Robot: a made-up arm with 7 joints.
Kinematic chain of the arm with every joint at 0, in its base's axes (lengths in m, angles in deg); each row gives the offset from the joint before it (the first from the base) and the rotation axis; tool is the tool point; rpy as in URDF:
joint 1: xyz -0.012 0 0.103 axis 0 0.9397 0.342
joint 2: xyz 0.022 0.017 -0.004 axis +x
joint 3: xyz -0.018 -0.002 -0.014 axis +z
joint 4: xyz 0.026 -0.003 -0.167 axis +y
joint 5: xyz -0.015 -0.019 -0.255 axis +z
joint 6: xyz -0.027 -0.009 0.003 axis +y
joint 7: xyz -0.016 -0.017 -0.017 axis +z
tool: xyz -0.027 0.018 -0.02 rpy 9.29 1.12 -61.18
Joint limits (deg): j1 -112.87..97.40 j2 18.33..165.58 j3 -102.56..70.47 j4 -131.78..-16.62 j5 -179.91..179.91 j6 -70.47..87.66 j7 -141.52..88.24
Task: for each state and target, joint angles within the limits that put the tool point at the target. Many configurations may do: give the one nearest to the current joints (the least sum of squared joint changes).
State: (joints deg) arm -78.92 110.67 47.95 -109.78 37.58 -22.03 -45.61
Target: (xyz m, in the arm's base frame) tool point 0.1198 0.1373 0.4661
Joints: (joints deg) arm -63.58 100.22 19.35 -89.80 39.48 -18.84 -36.25
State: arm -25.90 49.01 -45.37 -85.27 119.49 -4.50 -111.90
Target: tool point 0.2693 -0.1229 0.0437
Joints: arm -35.27 45.25 -37.74 -109.89 120.49 -5.15 -114.32
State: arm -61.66 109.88 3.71 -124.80 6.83 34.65 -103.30
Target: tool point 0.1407 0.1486 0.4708
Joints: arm -85.10 94.33 -1.87 -82.32 7.36 35.17 -108.78
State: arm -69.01 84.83 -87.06 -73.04 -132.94 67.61 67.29
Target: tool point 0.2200 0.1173 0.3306
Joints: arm -92.48 101.21 -65.37 -81.49 -134.49 71.61 65.43
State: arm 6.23 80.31 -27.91 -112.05 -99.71 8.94 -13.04
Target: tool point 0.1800 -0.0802 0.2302
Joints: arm -46.07 65.44 -21.81 -131.78 -109.45 2.61 -14.25
